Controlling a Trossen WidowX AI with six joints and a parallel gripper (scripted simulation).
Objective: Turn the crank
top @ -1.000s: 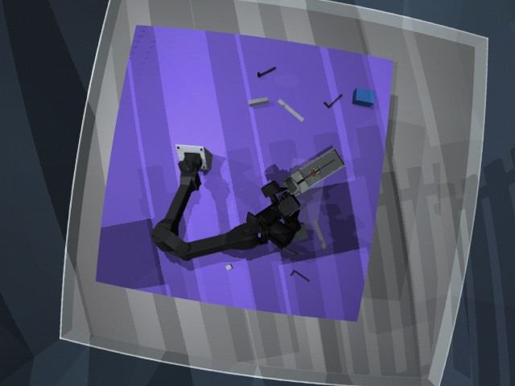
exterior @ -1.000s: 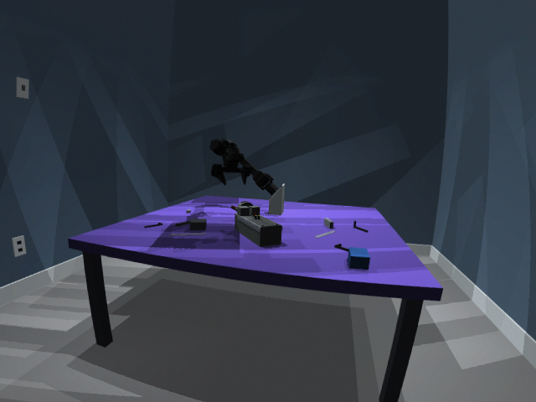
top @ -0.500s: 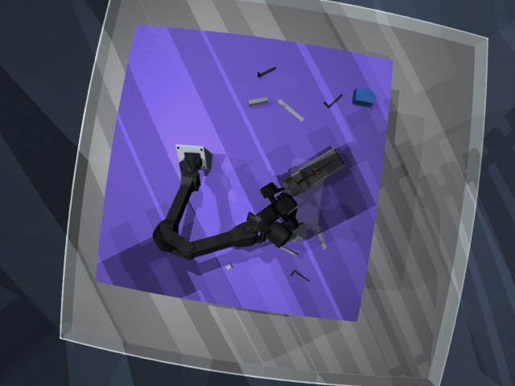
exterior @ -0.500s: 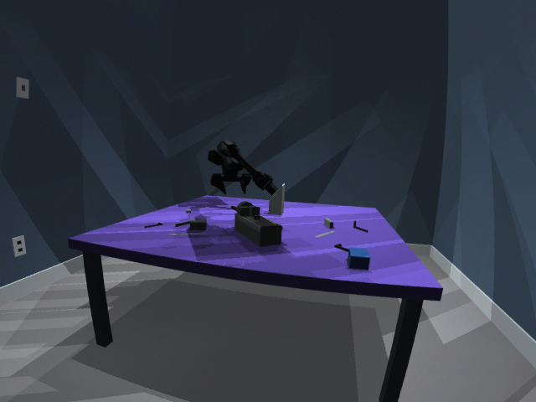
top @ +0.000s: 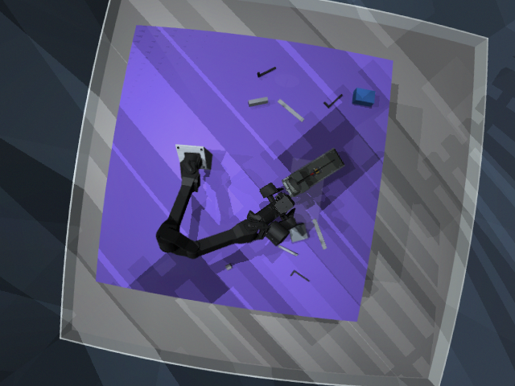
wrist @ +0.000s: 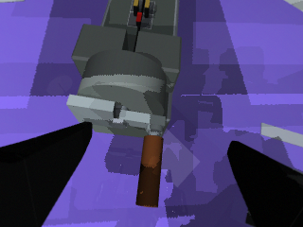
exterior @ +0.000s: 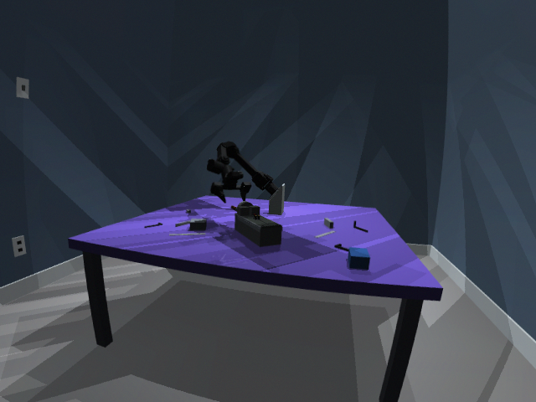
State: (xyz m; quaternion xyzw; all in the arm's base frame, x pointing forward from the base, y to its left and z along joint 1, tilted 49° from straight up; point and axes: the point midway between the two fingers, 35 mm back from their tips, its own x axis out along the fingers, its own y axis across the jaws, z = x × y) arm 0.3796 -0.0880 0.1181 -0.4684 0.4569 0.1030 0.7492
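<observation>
The brown crank handle is 30 mm below my gripper tip, 20 mm behind it and 10 mm to the right of it. Also, from my gripper tip: dark L-shaped key (350 mm to the right, 110 mm below, 80 mm ahead); red pointer (110 mm to the left, 90 mm ahead, 30 mm below); grey block (150 mm to the right, 100 mm below, 70 mm ahead).
</observation>
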